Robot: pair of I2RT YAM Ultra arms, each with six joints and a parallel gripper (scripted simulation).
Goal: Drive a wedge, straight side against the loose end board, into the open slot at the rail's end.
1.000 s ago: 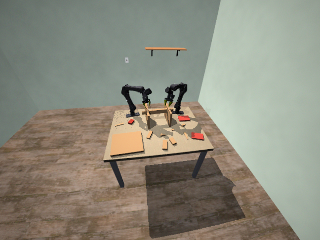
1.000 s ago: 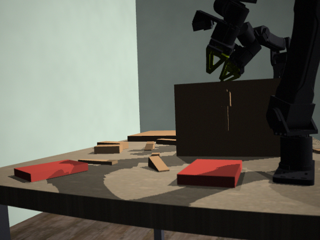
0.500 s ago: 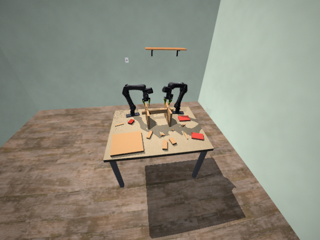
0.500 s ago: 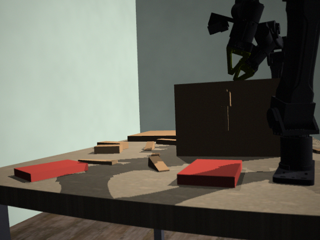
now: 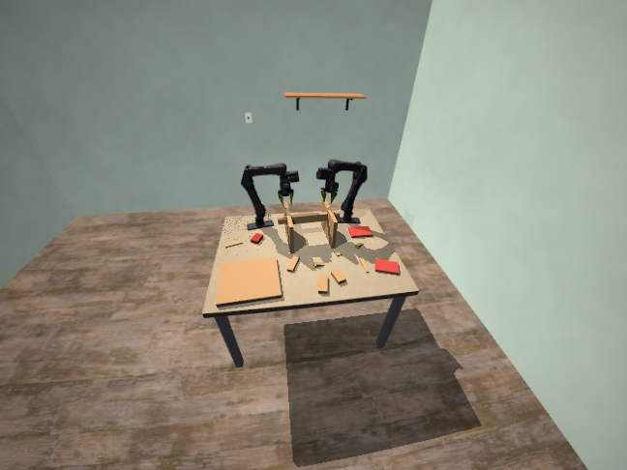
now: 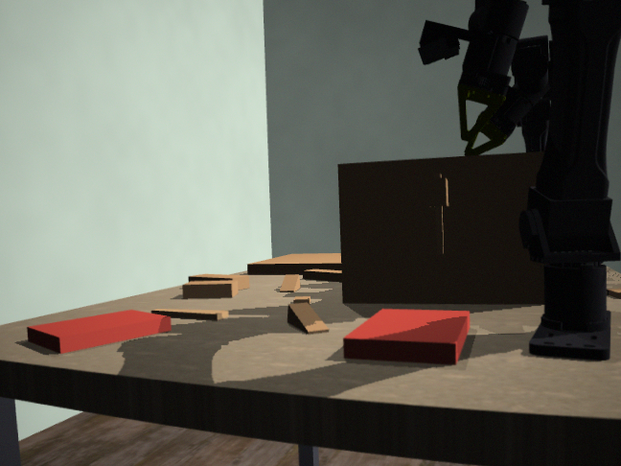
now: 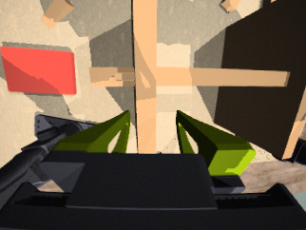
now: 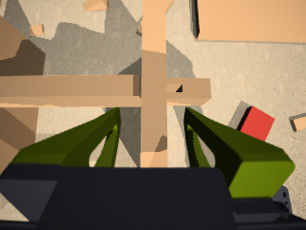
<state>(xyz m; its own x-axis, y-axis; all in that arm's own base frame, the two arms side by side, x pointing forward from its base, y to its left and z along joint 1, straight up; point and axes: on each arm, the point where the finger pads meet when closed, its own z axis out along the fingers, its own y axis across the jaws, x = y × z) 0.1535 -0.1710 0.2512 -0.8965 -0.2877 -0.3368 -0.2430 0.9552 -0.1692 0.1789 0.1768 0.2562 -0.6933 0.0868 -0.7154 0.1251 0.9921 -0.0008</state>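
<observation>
The rail is 60 mm ahead of my left hand, 130 mm to the right of it and 90 mm below it. Round my left hand: flat board (430 mm ahead, 530 mm to the right, 240 mm below).
</observation>
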